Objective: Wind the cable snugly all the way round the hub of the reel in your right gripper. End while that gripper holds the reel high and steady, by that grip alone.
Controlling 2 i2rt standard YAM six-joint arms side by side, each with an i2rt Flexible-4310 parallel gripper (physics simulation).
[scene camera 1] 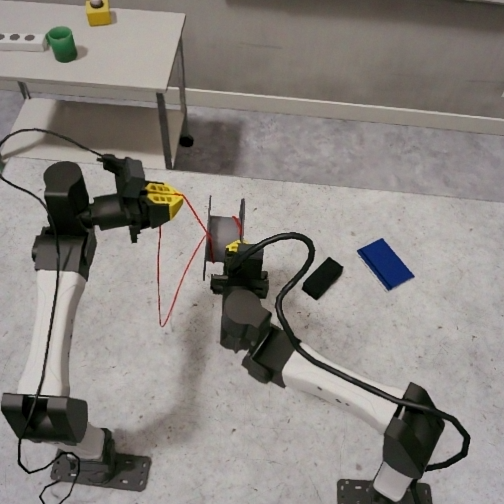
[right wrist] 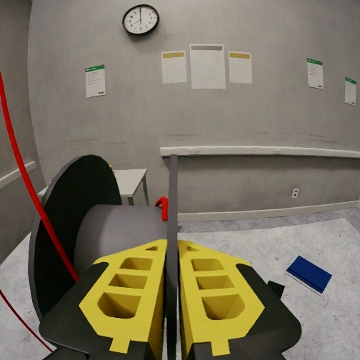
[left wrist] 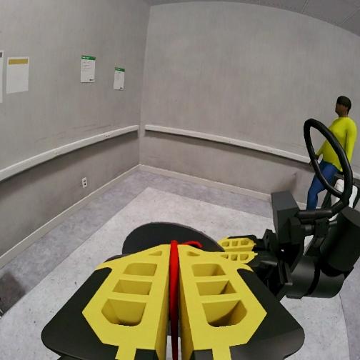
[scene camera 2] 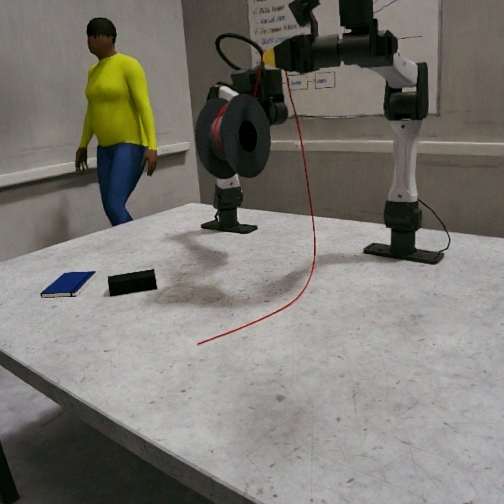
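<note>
The grey reel (scene camera 1: 225, 231) (scene camera 2: 251, 164) (left wrist: 150, 236) (right wrist: 115, 227) hangs high above the table, upright. My right gripper (scene camera 1: 237, 245) (left wrist: 202, 254) (right wrist: 172, 247) is shut on its right flange as seen in the right wrist view. My left gripper (scene camera 1: 182, 196) (scene camera 2: 264, 57) (left wrist: 173, 252) is shut on the red cable (scene camera 1: 196, 214) (scene camera 2: 315, 250) (left wrist: 174, 280) (right wrist: 42, 216), up beside the reel. One strand runs from its fingertips to the reel, passing between the flanges. Red strands lie on part of the hub. The tail drops to the table and ends there loose. The hub's underside is hidden.
A black block (scene camera 1: 322, 278) (scene camera 2: 132, 281) and a blue notebook (scene camera 1: 385, 264) (scene camera 2: 69, 283) (right wrist: 309, 274) lie on the table. The right arm's thick black hose (scene camera 1: 311, 250) arches beside its wrist. A side table (scene camera 1: 125, 60) with a green mug (scene camera 1: 63, 45) stands beyond.
</note>
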